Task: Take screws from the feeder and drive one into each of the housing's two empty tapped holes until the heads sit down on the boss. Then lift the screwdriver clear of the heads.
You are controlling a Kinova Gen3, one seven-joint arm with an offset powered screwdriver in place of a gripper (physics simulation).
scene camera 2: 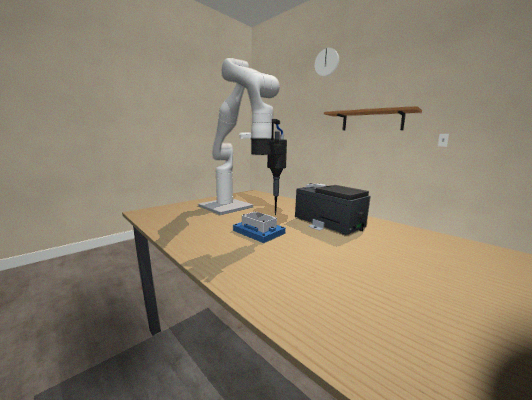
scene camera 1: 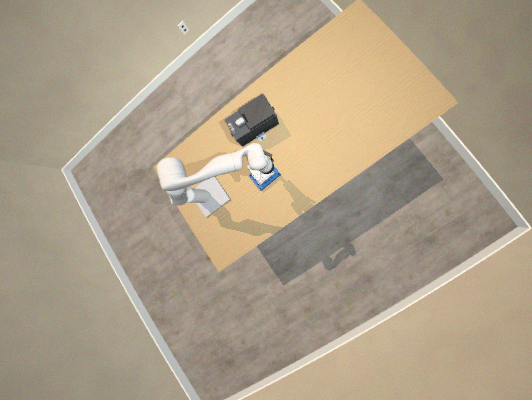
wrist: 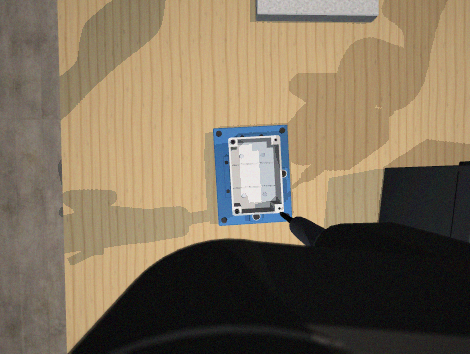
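The light grey open-topped housing (scene camera 2: 252, 223) (wrist: 236, 175) sits in the blue fixture (scene camera 1: 270, 182) (scene camera 2: 272, 235) (wrist: 222, 175). In the wrist view its two left corners show dark round spots. Its two right corners show pale bosses with small dark holes. My screwdriver (scene camera 2: 275, 214) (wrist: 283, 215) points straight down in scene camera 2. In the wrist view its tip is beside the lower right boss; in scene camera 2 it is close above the housing's far right corner. Whether the bit carries a screw is too small to tell. The black feeder (scene camera 1: 261, 111) (scene camera 2: 322, 206) (wrist: 417, 192) stands beside the fixture.
The arm's pale base plate (scene camera 1: 220, 199) (scene camera 2: 214, 207) (wrist: 317, 7) lies on the wooden table (scene camera 1: 360, 75) (scene camera 2: 400, 280) (wrist: 140, 150). A small light bracket (scene camera 1: 261, 136) (scene camera 2: 317, 225) is at the feeder's side. A wall shelf (scene camera 2: 372, 111) hangs behind.
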